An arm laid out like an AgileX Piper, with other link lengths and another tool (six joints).
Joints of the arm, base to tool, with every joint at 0 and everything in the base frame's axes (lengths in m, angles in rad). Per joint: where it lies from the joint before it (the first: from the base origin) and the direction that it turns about. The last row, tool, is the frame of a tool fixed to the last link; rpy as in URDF.
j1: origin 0 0 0.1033 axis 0 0 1
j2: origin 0 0 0 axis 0 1 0
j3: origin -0.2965 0 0.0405 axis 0 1 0
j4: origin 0.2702 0 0.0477 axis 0.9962 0 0.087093
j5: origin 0 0 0 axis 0 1 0
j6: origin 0.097 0 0.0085 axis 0.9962 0 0.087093
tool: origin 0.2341 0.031 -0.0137 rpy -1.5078 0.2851 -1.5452
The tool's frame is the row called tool.
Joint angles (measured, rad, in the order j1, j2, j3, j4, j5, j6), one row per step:
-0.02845, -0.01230, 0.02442, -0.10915, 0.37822, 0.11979
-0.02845, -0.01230, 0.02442, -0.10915, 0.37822, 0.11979
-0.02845, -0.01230, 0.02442, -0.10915, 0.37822, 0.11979
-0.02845, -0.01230, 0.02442, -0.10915, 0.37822, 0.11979
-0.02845, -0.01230, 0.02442, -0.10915, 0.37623, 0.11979
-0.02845, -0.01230, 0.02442, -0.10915, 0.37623, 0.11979
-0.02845, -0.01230, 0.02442, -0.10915, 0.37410, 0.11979
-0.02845, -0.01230, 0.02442, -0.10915, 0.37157, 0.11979
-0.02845, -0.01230, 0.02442, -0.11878, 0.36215, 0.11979
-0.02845, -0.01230, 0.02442, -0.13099, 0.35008, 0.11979
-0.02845, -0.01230, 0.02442, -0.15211, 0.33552, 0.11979
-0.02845, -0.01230, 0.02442, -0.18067, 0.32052, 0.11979
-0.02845, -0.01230, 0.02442, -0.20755, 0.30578, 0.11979
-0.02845, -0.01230, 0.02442, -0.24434, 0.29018, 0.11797
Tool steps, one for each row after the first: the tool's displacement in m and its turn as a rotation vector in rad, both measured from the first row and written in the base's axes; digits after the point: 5 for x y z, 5 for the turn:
0.00000, 0.00000, 0.00000, 0.00000, 0.00000, 0.00000
0.00000, 0.00000, 0.00000, 0.00000, 0.00000, 0.00000
0.00000, 0.00000, 0.00000, 0.00000, 0.00000, 0.00000
0.00025, 0.00006, 0.00060, -0.00007, -0.00198, 0.00022
0.00025, 0.00006, 0.00060, -0.00007, -0.00198, 0.00022
0.00052, 0.00012, 0.00125, -0.00015, -0.00409, 0.00045
0.00084, 0.00019, 0.00202, -0.00024, -0.00661, 0.00072
0.00199, -0.00096, 0.00472, -0.01019, -0.01568, 0.00110
0.00342, -0.00234, 0.00821, -0.02282, -0.02730, 0.00172
0.00507, -0.00478, 0.01236, -0.04444, -0.04109, 0.00232
0.00668, -0.00803, 0.01662, -0.07352, -0.05504, 0.00295
0.00820, -0.01083, 0.02091, -0.10093, -0.06872, 0.00402
0.00970, -0.01465, 0.02543, -0.14005, -0.08268, 0.00577

